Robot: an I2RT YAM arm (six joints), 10 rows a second.
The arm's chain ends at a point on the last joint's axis. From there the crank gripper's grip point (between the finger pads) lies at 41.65 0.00 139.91 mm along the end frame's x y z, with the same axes.
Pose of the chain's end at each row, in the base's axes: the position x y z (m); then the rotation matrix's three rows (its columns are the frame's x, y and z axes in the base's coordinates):
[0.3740 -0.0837 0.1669], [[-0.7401 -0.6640 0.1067], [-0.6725 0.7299 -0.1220], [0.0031 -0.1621 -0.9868]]
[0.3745 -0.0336 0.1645], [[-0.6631 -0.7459 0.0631], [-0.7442 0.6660 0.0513], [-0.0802 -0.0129 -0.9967]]
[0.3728 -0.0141 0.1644], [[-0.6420 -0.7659 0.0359], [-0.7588 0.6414 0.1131], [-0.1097 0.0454 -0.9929]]
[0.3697 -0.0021 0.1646], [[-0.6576 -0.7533 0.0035], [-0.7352 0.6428 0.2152], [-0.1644 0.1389 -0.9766]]
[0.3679 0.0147 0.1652], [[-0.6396 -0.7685 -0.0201], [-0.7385 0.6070 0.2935], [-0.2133 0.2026 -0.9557]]
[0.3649 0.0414 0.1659], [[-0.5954 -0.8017 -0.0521], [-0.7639 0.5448 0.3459], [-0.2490 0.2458 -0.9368]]
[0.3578 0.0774 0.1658], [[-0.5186 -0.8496 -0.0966], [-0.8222 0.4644 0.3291], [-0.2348 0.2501 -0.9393]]
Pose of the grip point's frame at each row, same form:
[0.3581 -0.1288 0.0290], [[-0.7401 -0.6640 0.1067], [-0.6725 0.7299 -0.1220], [0.0031 -0.1621 -0.9868]]
[0.3557 -0.0574 0.0217], [[-0.6631 -0.7459 0.0631], [-0.7442 0.6660 0.0513], [-0.0802 -0.0129 -0.9967]]
[0.3511 -0.0299 0.0209], [[-0.6420 -0.7659 0.0359], [-0.7588 0.6414 0.1131], [-0.1097 0.0454 -0.9929]]
[0.3428 -0.0026 0.0211], [[-0.6576 -0.7533 0.0035], [-0.7352 0.6428 0.2152], [-0.1644 0.1389 -0.9766]]
[0.3384 0.0250 0.0226], [[-0.6396 -0.7685 -0.0201], [-0.7385 0.6070 0.2935], [-0.2133 0.2026 -0.9557]]
[0.3328 0.0580 0.0245], [[-0.5954 -0.8017 -0.0521], [-0.7639 0.5448 0.3459], [-0.2490 0.2458 -0.9368]]
[0.3227 0.0892 0.0246], [[-0.5186 -0.8496 -0.0966], [-0.8222 0.4644 0.3291], [-0.2348 0.2501 -0.9393]]

